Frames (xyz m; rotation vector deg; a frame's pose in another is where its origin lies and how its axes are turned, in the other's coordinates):
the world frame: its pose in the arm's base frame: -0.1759 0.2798 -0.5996 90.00 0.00 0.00
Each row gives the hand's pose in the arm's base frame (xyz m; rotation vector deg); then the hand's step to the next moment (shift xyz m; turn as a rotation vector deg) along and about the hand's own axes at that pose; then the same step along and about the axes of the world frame.
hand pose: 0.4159 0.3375 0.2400 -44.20 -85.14 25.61
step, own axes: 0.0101 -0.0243 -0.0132 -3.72 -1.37 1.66
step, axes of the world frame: 0.0090 0.0252 0.0122 -2.14 -1.84 3.24
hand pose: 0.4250 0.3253 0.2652 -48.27 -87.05 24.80
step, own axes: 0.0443 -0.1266 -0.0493 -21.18 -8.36 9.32
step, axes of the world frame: 0.0183 0.1276 0.0618 -12.20 -10.05 18.86
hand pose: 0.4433 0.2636 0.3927 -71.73 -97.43 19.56
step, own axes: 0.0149 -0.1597 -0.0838 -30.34 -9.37 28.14
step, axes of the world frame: -0.0248 0.1596 0.0816 -28.00 -23.56 21.47
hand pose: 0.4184 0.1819 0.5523 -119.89 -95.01 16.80
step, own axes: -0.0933 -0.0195 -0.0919 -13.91 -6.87 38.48
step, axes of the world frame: -0.0008 0.0793 0.1060 -26.14 -31.98 3.90
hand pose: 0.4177 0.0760 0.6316 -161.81 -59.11 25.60
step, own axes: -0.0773 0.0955 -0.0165 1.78 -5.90 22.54
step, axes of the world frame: 0.0075 0.0156 0.1228 -9.25 -20.73 -5.55
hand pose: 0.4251 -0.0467 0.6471 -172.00 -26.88 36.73
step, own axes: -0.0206 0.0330 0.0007 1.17 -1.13 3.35
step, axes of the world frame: -0.0088 0.0043 0.0377 -0.66 -3.41 -1.34
